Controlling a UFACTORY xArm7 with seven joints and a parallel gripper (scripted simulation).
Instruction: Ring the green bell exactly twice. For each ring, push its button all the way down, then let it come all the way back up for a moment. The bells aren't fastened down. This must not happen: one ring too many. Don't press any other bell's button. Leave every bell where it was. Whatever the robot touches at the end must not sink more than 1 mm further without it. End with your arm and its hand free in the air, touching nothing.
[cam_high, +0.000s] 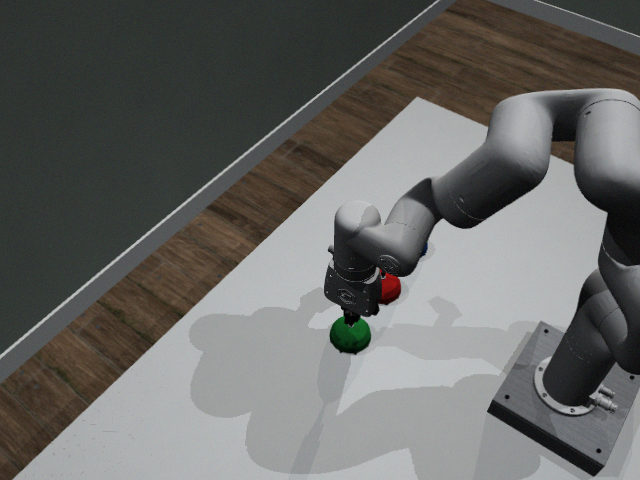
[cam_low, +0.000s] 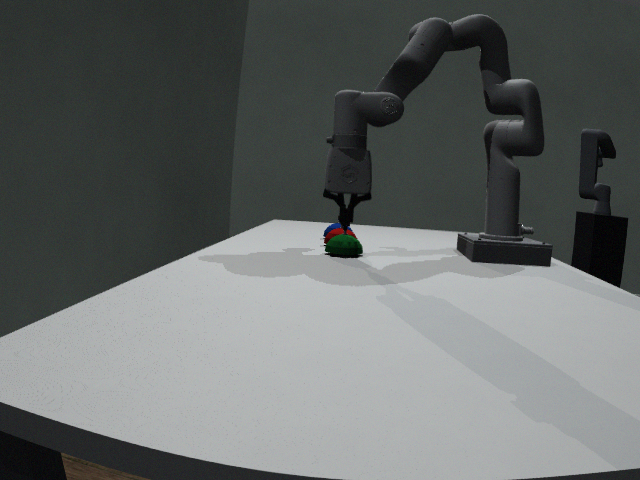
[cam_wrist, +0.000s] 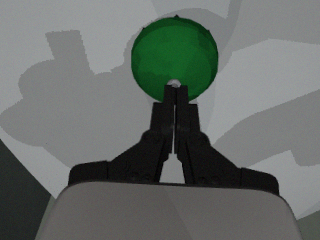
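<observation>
My hand is 5 cm above the green bell. Round my hand: red bell: 1 cm ahead, 14 cm to the right, 5 cm below; then blue bell: 2 cm ahead, 28 cm to the right, 5 cm below.
</observation>
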